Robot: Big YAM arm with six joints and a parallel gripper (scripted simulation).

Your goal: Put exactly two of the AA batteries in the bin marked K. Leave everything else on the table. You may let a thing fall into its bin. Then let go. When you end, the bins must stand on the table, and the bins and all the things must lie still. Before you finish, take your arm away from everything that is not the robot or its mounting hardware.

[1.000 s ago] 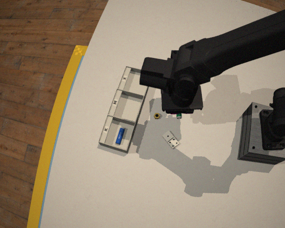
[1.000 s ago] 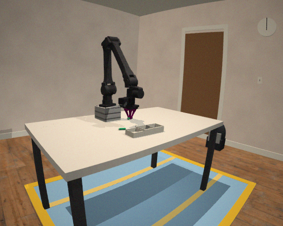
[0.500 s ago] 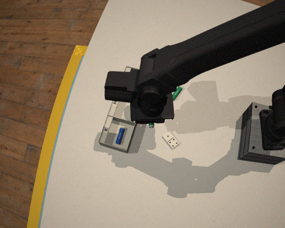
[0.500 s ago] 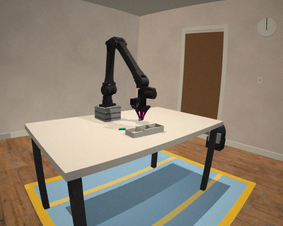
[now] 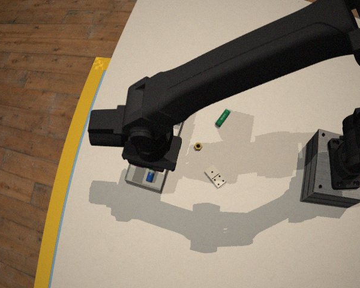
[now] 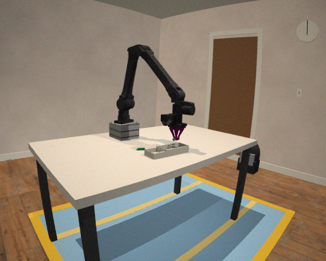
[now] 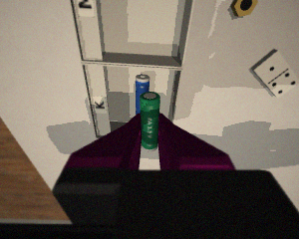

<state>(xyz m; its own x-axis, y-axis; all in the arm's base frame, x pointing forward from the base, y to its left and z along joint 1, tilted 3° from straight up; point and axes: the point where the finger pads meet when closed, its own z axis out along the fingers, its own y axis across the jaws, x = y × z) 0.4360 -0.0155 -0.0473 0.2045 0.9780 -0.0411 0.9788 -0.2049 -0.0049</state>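
The blue AA battery is 60 mm below my hand and 10 mm ahead of it. Also, from my hand: brass hex nut (90 mm behind, 70 mm below, 60 mm to the right); then white domino (130 mm behind, 70 mm below, 10 mm to the left); then bin (80 mm to the right, 50 mm below).
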